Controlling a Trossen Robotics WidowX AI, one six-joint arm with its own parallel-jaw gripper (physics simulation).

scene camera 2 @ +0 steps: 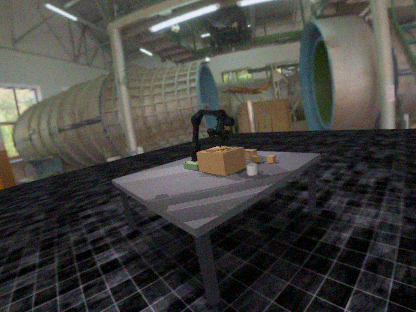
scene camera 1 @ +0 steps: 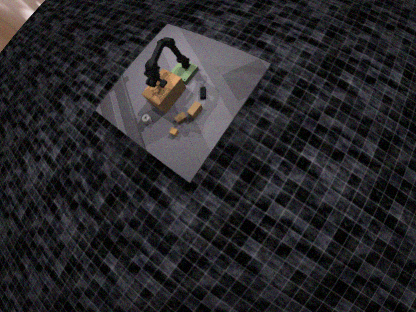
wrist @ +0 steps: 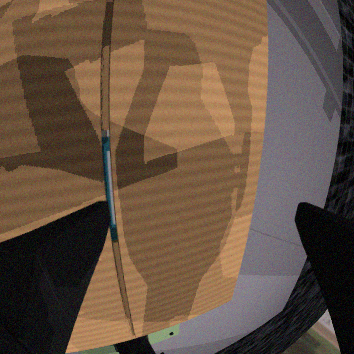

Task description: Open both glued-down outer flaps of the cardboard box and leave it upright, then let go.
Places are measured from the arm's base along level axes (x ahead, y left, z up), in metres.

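Pixels of known places: gripper, fingertip midpoint: (scene camera 2: 215, 145) (wrist: 206, 212); arm's base, link origin: (scene camera 2: 195, 160) (scene camera 1: 186, 65).
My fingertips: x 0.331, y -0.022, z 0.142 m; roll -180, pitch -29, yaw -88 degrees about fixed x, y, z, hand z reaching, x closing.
Ahead of a thing's pixels: the offset from my fingertips to its top centre. "*": to the spot under its first point. Level surfaces: height alone.
The cardboard box @(0.004 m back, 0.035 m left, 0.038 m down) (scene camera 1: 172, 95) (scene camera 2: 220, 162) stands upright on the table. In the wrist view its two outer flaps, a left flap @(* 0.009 m ahead, 0.068 m left, 0.038 m down) (wrist: 45, 185) and a right flap @(* 0.013 m back, 0.012 m right, 0.038 m down) (wrist: 185, 200), lie nearly flat with a narrow gap between them. A teal and white strip @(0.004 m back, 0.035 m left, 0.055 m down) (wrist: 109, 182) shows in the gap. My gripper (scene camera 1: 160, 84) (scene camera 2: 220, 144) (wrist: 206, 212) is open and empty, low over the box top. In the wrist view the left fingertip overlaps the gap and the right fingertip is out past the box's right edge. Whether the left finger touches a flap is unclear.
The arm's green base (scene camera 1: 189, 73) (scene camera 2: 191, 165) is beside the box. A white roll @(0.289 m ahead, 0.040 m left, 0.133 m down) (scene camera 1: 146, 118) (scene camera 2: 251, 170), small cardboard blocks @(0.005 m back, 0.375 m left, 0.114 m down) (scene camera 1: 195, 109) @(0.114 m ahead, 0.308 m left, 0.144 m down) (scene camera 1: 180, 117) @(0.245 m ahead, 0.336 m left, 0.144 m down) (scene camera 1: 173, 132) and a black object @(0.185 m back, 0.320 m left, 0.160 m down) (scene camera 1: 203, 93) are on the table @(0.194 m down) (scene camera 1: 230, 95) (scene camera 2: 160, 185) around the box.
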